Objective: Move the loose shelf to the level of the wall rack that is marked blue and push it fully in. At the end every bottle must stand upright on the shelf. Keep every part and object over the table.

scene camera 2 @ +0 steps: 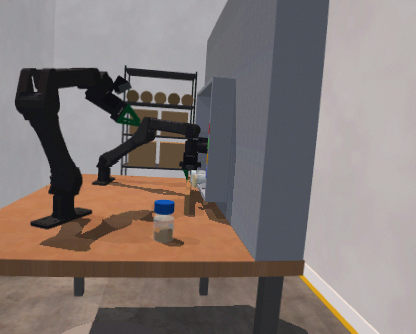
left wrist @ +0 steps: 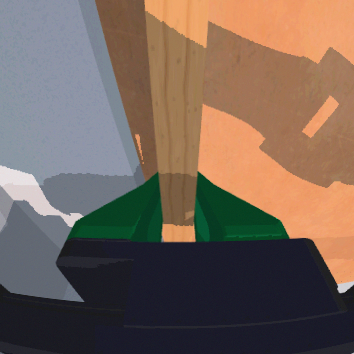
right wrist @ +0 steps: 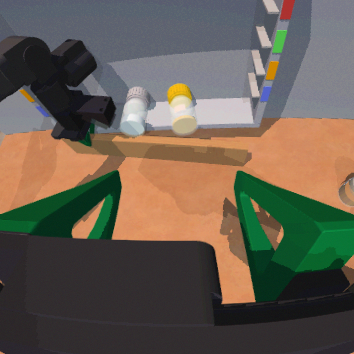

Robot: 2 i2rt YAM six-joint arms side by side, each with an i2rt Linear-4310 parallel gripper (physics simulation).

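Observation:
A wooden board point(scene camera 2: 189, 202) point(left wrist: 176, 110) point(right wrist: 170, 150), apparently the loose shelf, stands on edge in front of the wall rack point(scene camera 2: 222, 135). My left gripper point(scene camera 2: 186, 175) point(left wrist: 177, 177) point(right wrist: 90, 141) is shut on its upper edge near one end. The rack's blue mark point(right wrist: 265, 94) is its lowest. A yellow-capped bottle point(right wrist: 183, 110) and a grey-capped bottle point(right wrist: 135, 112) lie on the rack's pale bottom, bases outward. A blue-capped bottle point(scene camera 2: 164, 225) stands on the table. My right gripper point(scene camera 2: 129, 117) point(right wrist: 177, 178) is open and empty, high above the table.
Red point(right wrist: 287, 9), green point(right wrist: 279, 41) and orange point(right wrist: 272, 70) marks sit above the blue one, beside pale ledges. The grey wall stands behind the rack. Part of a clear round object point(right wrist: 347, 192) shows at the right wrist view's right edge. The table's near edge point(scene camera 2: 150, 268) runs below the blue-capped bottle.

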